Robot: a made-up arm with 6 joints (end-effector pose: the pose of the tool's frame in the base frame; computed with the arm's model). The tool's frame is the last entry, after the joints. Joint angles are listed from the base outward.
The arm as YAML. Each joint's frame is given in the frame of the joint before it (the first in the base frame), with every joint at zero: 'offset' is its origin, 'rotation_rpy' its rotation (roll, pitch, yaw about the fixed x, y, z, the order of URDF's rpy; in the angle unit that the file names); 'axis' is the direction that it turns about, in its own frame. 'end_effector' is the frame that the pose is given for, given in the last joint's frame.
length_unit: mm
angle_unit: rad
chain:
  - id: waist
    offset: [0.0, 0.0, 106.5]
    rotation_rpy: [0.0, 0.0, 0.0]
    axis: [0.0, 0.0, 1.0]
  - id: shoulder
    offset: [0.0, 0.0, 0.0]
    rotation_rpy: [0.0, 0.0, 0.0]
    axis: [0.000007, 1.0, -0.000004]
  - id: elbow
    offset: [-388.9, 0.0, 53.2]
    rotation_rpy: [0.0, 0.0, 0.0]
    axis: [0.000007, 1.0, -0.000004]
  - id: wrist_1
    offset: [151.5, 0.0, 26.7]
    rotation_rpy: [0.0, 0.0, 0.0]
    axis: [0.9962, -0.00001, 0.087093]
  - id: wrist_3
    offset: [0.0, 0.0, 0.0]
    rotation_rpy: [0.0, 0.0, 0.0]
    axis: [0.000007, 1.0, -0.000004]
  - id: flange
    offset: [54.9, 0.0, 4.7]
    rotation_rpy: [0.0, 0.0, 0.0]
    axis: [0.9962, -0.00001, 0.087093]
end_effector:
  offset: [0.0, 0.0, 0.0]
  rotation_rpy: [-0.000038, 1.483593, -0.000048]
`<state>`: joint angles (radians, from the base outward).
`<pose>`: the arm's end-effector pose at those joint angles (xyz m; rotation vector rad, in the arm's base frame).
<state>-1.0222 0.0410 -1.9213 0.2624 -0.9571 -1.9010</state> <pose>-0.2761 0.4294 0.3243 0.8259 -1.5205 -2.0988</pose>
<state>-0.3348 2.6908 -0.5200 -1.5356 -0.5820 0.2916</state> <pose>0.2820 -0.0661 0.0473 -1.0547 2.6678 1.1107</pose>
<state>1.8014 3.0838 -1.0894 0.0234 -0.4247 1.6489</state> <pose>-0.0813 0.3488 -0.1281 0.2047 -3.1268 -0.1389</pose>
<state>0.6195 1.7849 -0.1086 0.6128 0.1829 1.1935</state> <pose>0.1073 0.0837 0.2677 -1.6670 -2.4688 0.1799</pose>
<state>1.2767 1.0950 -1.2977 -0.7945 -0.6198 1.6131</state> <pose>-0.0076 0.0533 0.5675 -0.6797 0.9084 2.1865</pose>
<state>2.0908 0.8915 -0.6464 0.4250 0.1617 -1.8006</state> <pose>-0.0047 0.0007 0.4150 -1.8785 -0.3597 0.5471</pose>
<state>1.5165 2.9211 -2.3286 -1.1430 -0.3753 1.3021</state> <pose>0.0133 0.5808 0.0597 -1.5462 1.5471 1.3966</pose>
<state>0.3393 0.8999 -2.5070 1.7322 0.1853 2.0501</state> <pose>-0.2302 -0.0705 0.6481 0.1518 -0.2497 -2.1607</pose>
